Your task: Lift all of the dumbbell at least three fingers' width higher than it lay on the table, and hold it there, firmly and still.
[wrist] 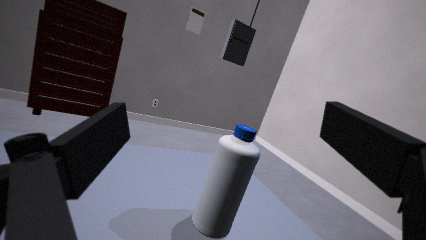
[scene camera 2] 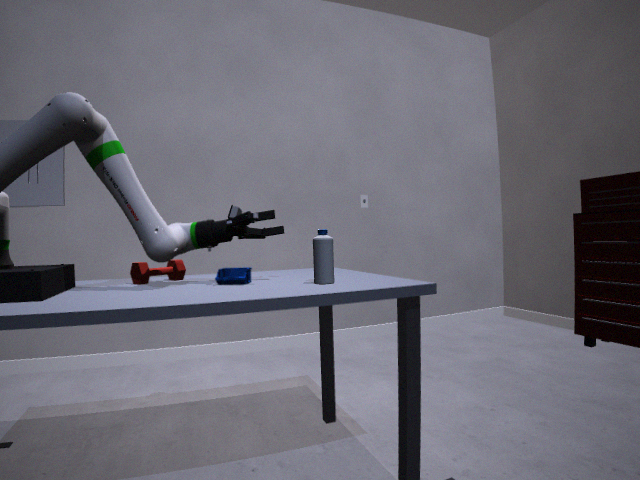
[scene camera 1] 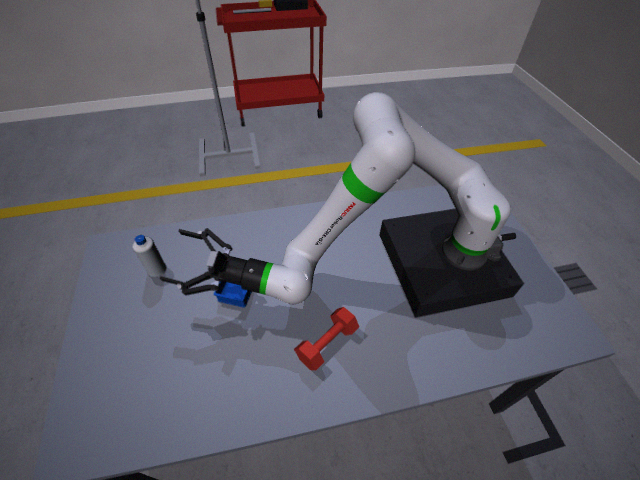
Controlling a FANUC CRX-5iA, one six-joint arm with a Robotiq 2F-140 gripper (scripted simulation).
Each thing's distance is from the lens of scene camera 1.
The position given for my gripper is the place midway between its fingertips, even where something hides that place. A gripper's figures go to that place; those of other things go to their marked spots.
my gripper (scene camera 1: 171, 254): 1.13 m
red dumbbell (scene camera 1: 344, 321): 1.08 m
